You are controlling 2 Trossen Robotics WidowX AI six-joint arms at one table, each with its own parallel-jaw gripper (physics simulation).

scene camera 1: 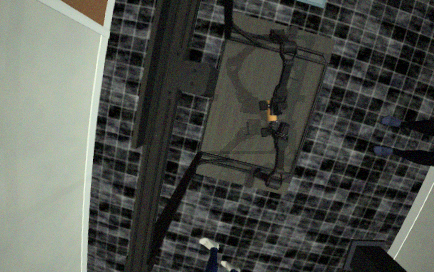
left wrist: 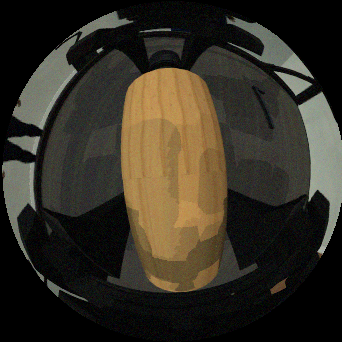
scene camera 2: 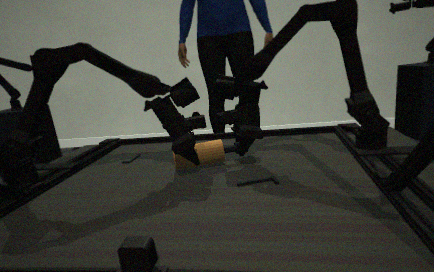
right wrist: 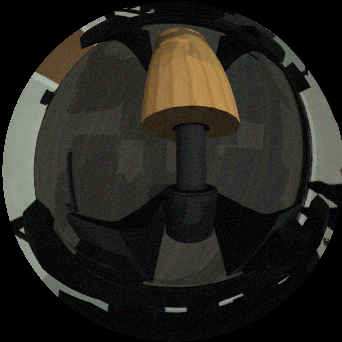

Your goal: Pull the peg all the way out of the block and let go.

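Seen in the pictures: left gripper, fingertip midpoint: [left wrist: 174, 191] [scene camera 2: 198, 160]; right gripper, fingertip midpoint: [scene camera 2: 239, 154] [right wrist: 187, 194]; left arm's base, origin of the base link: [scene camera 1: 273, 37] [scene camera 2: 23, 183]; right arm's base, origin of the base link: [scene camera 1: 257, 171] [scene camera 2: 371, 148].
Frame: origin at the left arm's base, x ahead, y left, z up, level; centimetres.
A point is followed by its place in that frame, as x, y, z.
Observation:
The block [scene camera 1: 272, 118] {55.8, -3.7, 5.4} [scene camera 2: 212, 151] {54.2, -6.5, 3.3} [left wrist: 172, 165] {51.5, -3.4, 5.4} [right wrist: 187, 85] is a light wooden cylinder lying on its side in the middle of the table; whether it touches the table top is unclear. The dark peg [scene camera 2: 230, 149] {59.7, -4.2, 2.4} [right wrist: 191, 157] {59.5, -3.3, 3.2} has its shaft in the block's end face, with a stretch of shaft showing between that face and its wider head. My left gripper [scene camera 2: 189, 152] [left wrist: 174, 191] {49.9, -3.7, 0.2} is shut on the block's far-left part in scene camera 2. My right gripper [scene camera 2: 242, 149] {62.5, -3.1, 0.1} [right wrist: 187, 194] {62.5, -3.1, 0.1} is shut on the peg's head. The peg's inner end is hidden inside the block.
A thin dark L-shaped piece [scene camera 2: 257, 181] {63.3, -20.7, -1.5} lies in front of the right gripper in scene camera 2, and another [scene camera 2: 131, 159] {27.9, 11.7, -1.2} lies at the back left. A dark box [scene camera 2: 137, 252] {38.7, -47.0, 2.6} stands at the front edge. A person [scene camera 2: 222, 15] stands behind the table.

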